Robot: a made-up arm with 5 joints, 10 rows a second.
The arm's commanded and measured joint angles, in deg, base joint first. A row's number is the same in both.
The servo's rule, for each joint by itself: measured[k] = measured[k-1] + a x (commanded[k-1-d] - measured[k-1]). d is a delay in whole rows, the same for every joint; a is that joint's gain. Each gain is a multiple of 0.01, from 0.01 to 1. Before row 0 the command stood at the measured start. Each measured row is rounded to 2 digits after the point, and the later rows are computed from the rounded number. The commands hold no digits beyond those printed.
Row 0, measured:
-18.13 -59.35 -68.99 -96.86 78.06
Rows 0 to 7, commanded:
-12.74 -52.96 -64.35 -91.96 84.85
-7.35 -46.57 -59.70 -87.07 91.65
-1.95 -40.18 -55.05 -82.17 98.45
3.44 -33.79 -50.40 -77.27 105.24
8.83 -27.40 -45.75 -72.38 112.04
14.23 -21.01 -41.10 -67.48 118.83
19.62 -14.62 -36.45 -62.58 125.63
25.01 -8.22 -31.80 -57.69 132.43
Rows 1 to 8, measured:
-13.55 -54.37 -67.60 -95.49 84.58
-8.28 -48.29 -65.23 -93.13 91.37
-2.90 -41.96 -62.18 -90.06 98.17
2.49 -35.59 -58.65 -86.48 104.96
7.88 -29.20 -54.78 -82.53 111.76
13.28 -22.81 -50.68 -78.32 118.55
18.67 -16.42 -46.41 -73.91 125.35
24.06 -10.02 -42.03 -69.37 132.15
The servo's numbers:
d 0
a 0.85 0.78 0.30 0.28 0.96

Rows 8 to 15, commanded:
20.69 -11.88 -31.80 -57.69 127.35
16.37 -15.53 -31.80 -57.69 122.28
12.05 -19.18 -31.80 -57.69 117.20
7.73 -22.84 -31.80 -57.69 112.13
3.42 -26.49 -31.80 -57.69 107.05
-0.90 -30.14 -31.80 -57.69 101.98
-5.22 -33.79 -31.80 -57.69 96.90
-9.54 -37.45 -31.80 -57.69 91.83
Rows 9 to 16, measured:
21.20 -11.47 -38.96 -66.10 127.54
17.09 -14.64 -36.81 -63.75 122.49
12.81 -18.18 -35.31 -62.05 117.41
8.49 -21.81 -34.26 -60.83 112.34
4.18 -25.46 -33.52 -59.95 107.26
-0.14 -29.11 -33.00 -59.32 102.19
-4.46 -32.76 -32.64 -58.86 97.11
-8.78 -36.42 -32.39 -58.53 92.04

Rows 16 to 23, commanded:
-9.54 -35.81 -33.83 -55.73 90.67
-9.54 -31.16 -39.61 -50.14 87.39
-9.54 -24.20 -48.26 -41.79 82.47
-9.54 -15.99 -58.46 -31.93 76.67
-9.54 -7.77 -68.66 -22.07 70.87
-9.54 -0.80 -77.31 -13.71 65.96
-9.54 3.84 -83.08 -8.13 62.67
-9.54 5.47 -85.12 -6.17 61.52
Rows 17 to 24, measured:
-9.43 -35.94 -32.82 -57.75 90.72
-9.52 -32.21 -34.86 -55.62 87.52
-9.54 -25.96 -38.88 -51.75 82.67
-9.54 -18.18 -44.75 -46.20 76.91
-9.54 -10.06 -51.92 -39.44 71.11
-9.54 -2.84 -59.54 -32.24 66.17
-9.54 2.37 -66.60 -25.49 62.81
-9.54 4.79 -72.16 -20.08 61.57

